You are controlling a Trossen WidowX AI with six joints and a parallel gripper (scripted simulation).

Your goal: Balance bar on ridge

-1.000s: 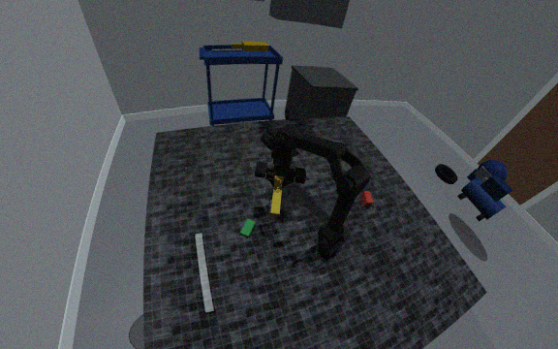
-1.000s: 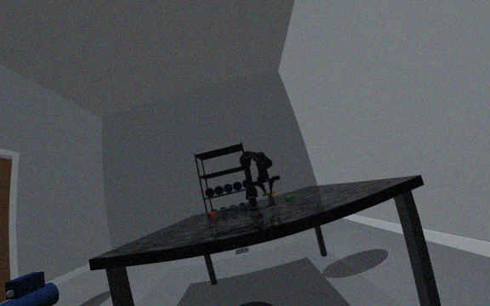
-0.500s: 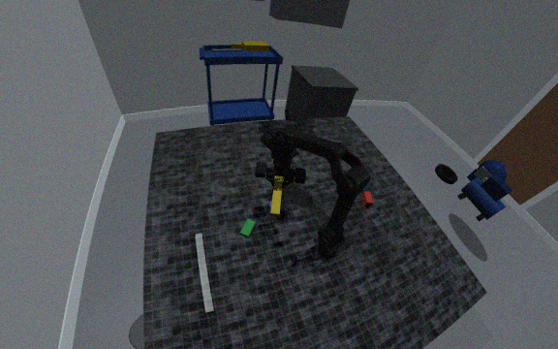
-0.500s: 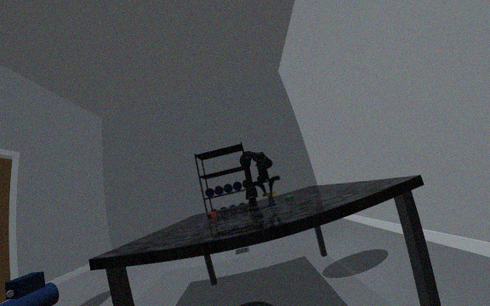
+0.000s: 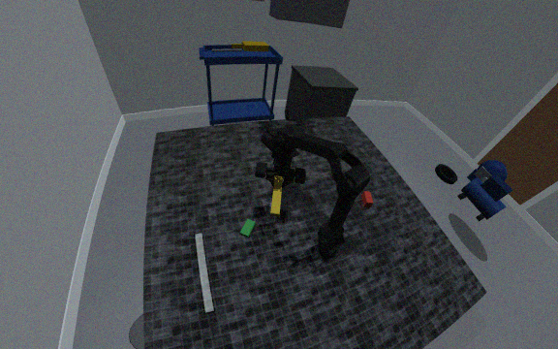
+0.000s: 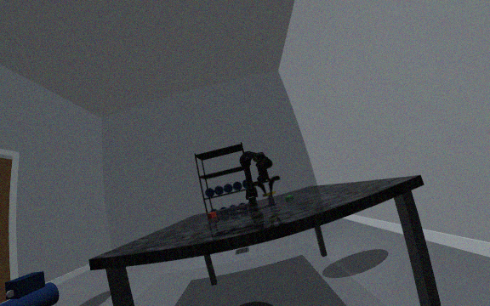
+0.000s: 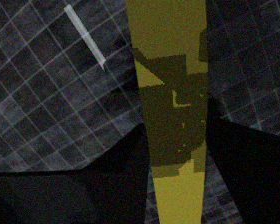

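My gripper tip is 20 mm past the yellow bar and 10 mm to the right of it. The rest, counted from my gripper tip: green block (150 mm to the left, 120 mm behind, 70 mm below); then red block (420 mm to the right, 120 mm behind, 60 mm below).
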